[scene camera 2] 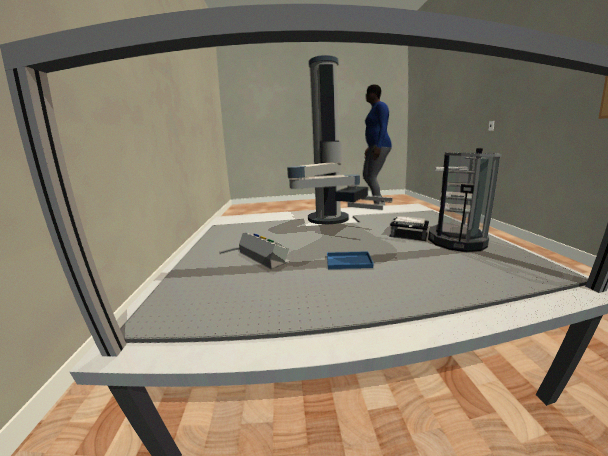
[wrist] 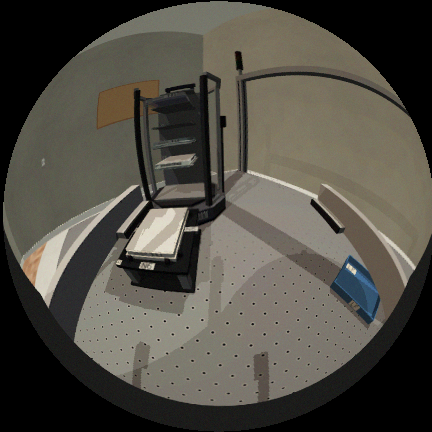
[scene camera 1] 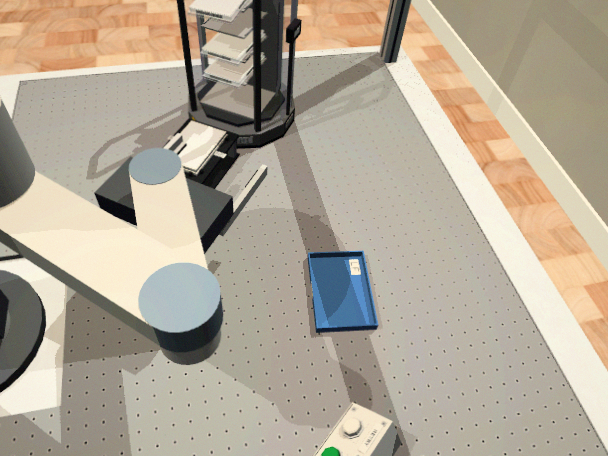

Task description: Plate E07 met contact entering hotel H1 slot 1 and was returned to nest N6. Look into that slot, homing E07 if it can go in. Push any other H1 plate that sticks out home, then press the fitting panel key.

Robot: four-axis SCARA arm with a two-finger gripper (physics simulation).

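Frame: origin at the arm's base, x ahead, y left, z up, level; centimetres.
Seen in the pictures: gripper, fingertip midpoint: [scene camera 2: 388, 203] [wrist: 234, 190] [scene camera 1: 221, 153]; arm's base, link origin: [scene camera 2: 328, 218].
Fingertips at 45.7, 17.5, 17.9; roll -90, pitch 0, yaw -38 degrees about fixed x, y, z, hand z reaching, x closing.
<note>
Offsets run from my fingertips to a thing's top centre, as dx, dy, dz. "pt": to the spot under its first point.
A white plate {-4.5, +13.6, -9.2} [scene camera 1: 202, 145] [scene camera 2: 410, 220] [wrist: 160, 231], with no readable name, lies on the black nest {pt -7.5, +16.0, -16.1} [scene camera 2: 410, 231] [wrist: 161, 277] labelled N6. Hotel H1 {+8.1, +30.6, +22.9} [scene camera 1: 257, 65] [scene camera 2: 460, 243] [wrist: 205, 140] stands just behind it, with plates on several levels; slot numbers are unreadable. An upper plate [scene camera 1: 217, 9] [scene camera 2: 450, 169] sticks out past the front post. A low plate {+6.4, +28.8, -1.1} [wrist: 176, 161] shows in the wrist view. My gripper [scene camera 1: 220, 156] [scene camera 2: 387, 203] [wrist: 234, 190] is open and empty, above and short of the nest, with its left finger by the plate's side in the wrist view. The key panel {+6.6, -52.7, -8.2} [scene camera 1: 370, 432] [scene camera 2: 262, 250] has a white RETRY key {+11.1, -46.3, -9.1} [scene camera 1: 351, 427] and a green key {pt +7.3, -48.8, -9.8} [scene camera 1: 331, 451].
A blue tray {+17.4, -21.5, -14.9} [scene camera 1: 332, 300] [scene camera 2: 350, 260] [wrist: 357, 287] lies to the right of the gripper in the wrist view. A thin post with a small black box {pt +17.2, +21.8, +9.2} [scene camera 1: 293, 31] [scene camera 2: 466, 188] stands beside the hotel. A frame surrounds the table. A person [scene camera 2: 377, 125] stands behind it.
</note>
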